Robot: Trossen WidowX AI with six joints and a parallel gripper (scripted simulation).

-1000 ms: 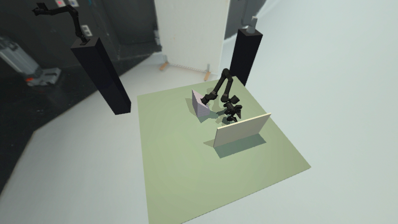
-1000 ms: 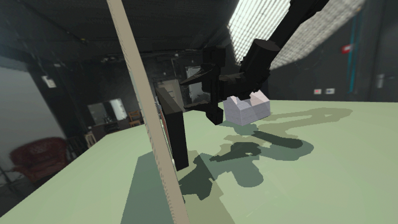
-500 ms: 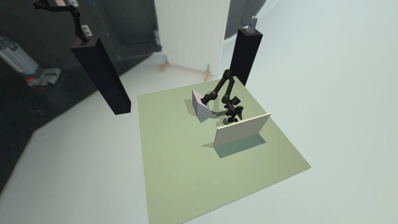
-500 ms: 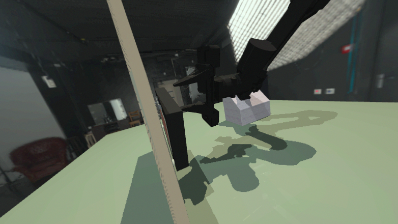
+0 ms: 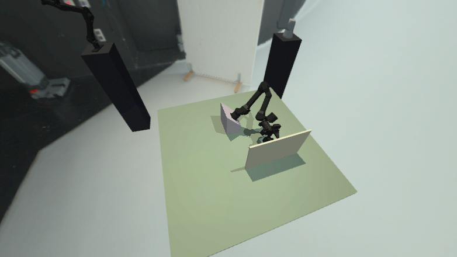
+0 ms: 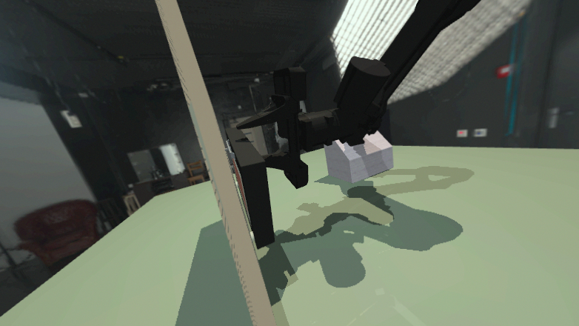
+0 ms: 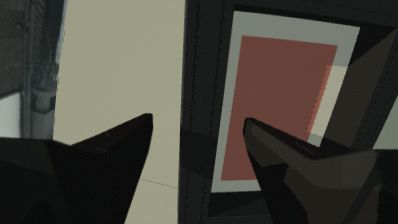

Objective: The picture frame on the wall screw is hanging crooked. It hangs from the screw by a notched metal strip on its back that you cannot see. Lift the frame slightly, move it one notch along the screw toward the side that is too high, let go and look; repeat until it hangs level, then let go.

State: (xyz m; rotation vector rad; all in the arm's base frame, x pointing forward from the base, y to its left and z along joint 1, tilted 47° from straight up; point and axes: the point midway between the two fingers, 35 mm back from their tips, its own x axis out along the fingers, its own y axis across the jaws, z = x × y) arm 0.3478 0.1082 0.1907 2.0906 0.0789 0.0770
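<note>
Now: gripper tip 5 cm above the picture frame, 1 cm to the left of it and 1 cm short of it. From my gripper tip the other things lie so: wall panel: 6 cm below, 2 cm ahead.
</note>
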